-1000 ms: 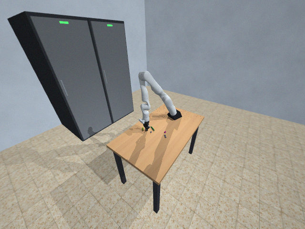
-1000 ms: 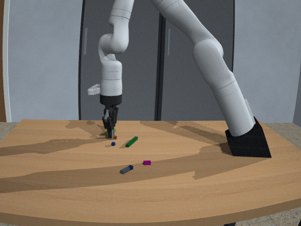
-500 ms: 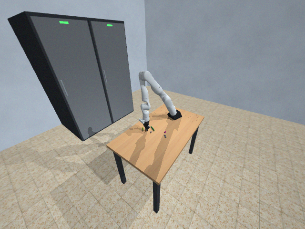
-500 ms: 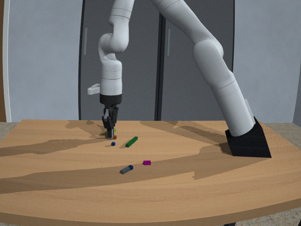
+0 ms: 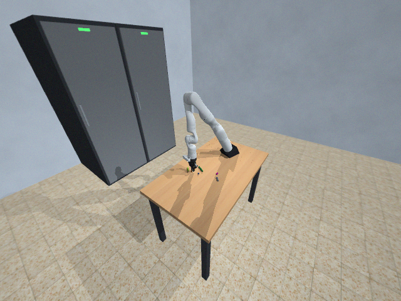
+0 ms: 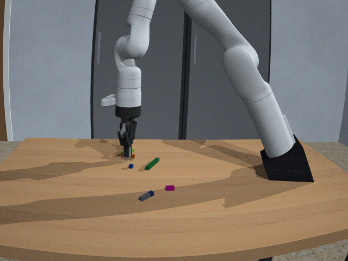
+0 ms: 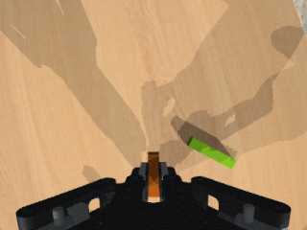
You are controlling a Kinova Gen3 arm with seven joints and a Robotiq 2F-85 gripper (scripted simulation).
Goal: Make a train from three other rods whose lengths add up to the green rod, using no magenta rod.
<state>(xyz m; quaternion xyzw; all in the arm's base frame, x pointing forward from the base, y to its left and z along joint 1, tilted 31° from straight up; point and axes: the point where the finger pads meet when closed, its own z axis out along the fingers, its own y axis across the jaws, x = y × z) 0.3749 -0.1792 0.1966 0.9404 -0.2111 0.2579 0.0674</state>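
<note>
The grey rod is 20 mm ahead of my hand, 240 mm to the left of it and 30 mm below it. The rest, counted from my hand: orange rod 20 mm below; green rod 60 mm behind, 50 mm to the left, 30 mm below; lime rod 10 mm behind, 60 mm to the right, 30 mm below.
</note>
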